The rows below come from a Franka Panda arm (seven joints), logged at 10 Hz.
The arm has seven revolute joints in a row. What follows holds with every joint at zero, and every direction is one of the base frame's.
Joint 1 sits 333 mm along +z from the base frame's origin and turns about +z.
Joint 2 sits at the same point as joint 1 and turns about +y.
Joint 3 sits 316 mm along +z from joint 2 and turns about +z.
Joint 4 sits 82.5 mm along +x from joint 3 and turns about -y.
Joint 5 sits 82.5 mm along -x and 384 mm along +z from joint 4 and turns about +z.
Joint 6 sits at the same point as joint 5 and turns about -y.
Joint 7 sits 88 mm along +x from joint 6 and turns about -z.
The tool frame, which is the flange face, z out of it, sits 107 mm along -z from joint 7; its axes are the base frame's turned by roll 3.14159, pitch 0 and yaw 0 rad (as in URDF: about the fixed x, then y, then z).
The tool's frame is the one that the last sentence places.
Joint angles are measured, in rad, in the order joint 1, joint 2, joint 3, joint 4, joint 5, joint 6, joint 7. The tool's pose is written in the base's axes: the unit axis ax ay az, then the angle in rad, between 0 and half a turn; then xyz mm. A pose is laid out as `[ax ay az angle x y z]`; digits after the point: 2 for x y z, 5 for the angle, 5 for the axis.
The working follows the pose.
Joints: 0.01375, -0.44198, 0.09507, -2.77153, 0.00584, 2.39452, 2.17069
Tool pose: [-0.50865 0.86045 -0.02990 3.09961 367.72 37.45 347.87]
Where each joint sits with the arm in this pose, in the base's axes (m; each line is computed from the numbers above, not from the rounded line before):
joint 1: 0.0000 0.0000 0.3330
joint 2: 0.0000 0.0000 0.3330
joint 3: -0.1351 -0.0019 0.6186
joint 4: -0.0610 0.0070 0.6538
joint 5: 0.2732 0.0321 0.4490
joint 6: 0.2732 0.0321 0.4490
joint 7: 0.3606 0.0407 0.4546
the tool: 0.3677 0.0375 0.3479

